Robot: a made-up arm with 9 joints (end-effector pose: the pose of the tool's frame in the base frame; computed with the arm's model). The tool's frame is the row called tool.
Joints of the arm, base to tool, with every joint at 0 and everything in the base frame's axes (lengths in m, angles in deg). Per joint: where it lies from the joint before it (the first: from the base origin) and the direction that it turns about. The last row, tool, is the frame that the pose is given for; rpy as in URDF.
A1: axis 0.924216 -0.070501 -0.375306 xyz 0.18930 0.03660 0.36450
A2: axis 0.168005 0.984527 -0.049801 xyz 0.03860 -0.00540 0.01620
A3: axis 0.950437 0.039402 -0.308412 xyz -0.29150 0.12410 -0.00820
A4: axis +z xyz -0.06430 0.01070 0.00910
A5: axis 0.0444 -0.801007 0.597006 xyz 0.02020 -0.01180 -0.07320
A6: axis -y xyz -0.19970 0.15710 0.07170
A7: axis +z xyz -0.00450 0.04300 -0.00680
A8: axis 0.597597 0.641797 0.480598 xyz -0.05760 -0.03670 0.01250
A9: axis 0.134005 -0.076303 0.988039 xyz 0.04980 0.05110 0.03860
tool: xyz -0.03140 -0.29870 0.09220 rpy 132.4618 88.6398 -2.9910
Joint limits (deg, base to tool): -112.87..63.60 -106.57..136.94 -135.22..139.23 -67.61..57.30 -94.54..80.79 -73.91..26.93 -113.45..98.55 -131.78..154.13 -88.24..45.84
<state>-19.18 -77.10 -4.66 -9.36 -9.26 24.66 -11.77 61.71 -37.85</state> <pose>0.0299 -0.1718 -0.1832 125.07 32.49 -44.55</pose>
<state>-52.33 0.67 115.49 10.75 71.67 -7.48 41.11 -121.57 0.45</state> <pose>-0.4251 0.3007 -0.0376 -133.82 74.23 -38.53</pose>
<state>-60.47 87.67 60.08 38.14 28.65 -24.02 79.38 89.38 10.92</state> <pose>0.0308 0.7678 0.3426 53.48 -160.93 26.43</pose>
Working (the frame after each row of the table, in the pose's form):
after A1: 0.1893 0.0366 0.3645 -55.89 4.26 22.69
after A2: 0.2251 0.0585 0.3688 -47.36 80.48 -27.87
after A3: 0.1561 0.3511 0.4691 -11.99 50.00 -75.37
after A4: 0.1704 0.4090 0.4970 4.72 48.31 -39.71
after A5: 0.1245 0.4133 0.4355 4.80 24.40 -23.88
after A6: 0.0510 0.6196 0.5829 9.88 48.05 -22.87
after A7: 0.0612 0.6621 0.5815 39.44 31.58 51.57
after A8: 0.0591 0.5935 0.5710 75.35 99.70 98.60
after A9: 0.0827 0.6465 0.6277 88.36 96.36 102.44

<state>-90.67 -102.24 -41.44 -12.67 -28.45 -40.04 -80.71 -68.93 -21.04</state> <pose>0.4054 -0.2027 -0.3029 -114.56 96.45 -37.81</pose>
Working (the frame after each row of the table, in the pose's form):
after A1: 0.1893 0.0366 0.3645 -83.80 6.39 34.03
after A2: 0.2200 0.0640 0.3552 -43.53 -75.48 103.01
after A3: 0.3519 -0.2006 0.2411 -73.77 -112.59 86.37
after A4: 0.3839 -0.2581 0.2436 -59.05 -116.40 80.21
after A5: 0.4209 -0.2021 0.2811 -50.90 -104.04 53.75
after A6: 0.4561 -0.3181 0.0466 -60.24 -69.40 30.09
after A7: 0.4692 -0.3045 0.0071 -0.97 -92.17 -32.86
after A8: 0.4528 -0.3134 -0.0598 -20.23 -117.82 -99.41
after A9: 0.4263 -0.2699 0.0033 2.04 -123.87 -113.69

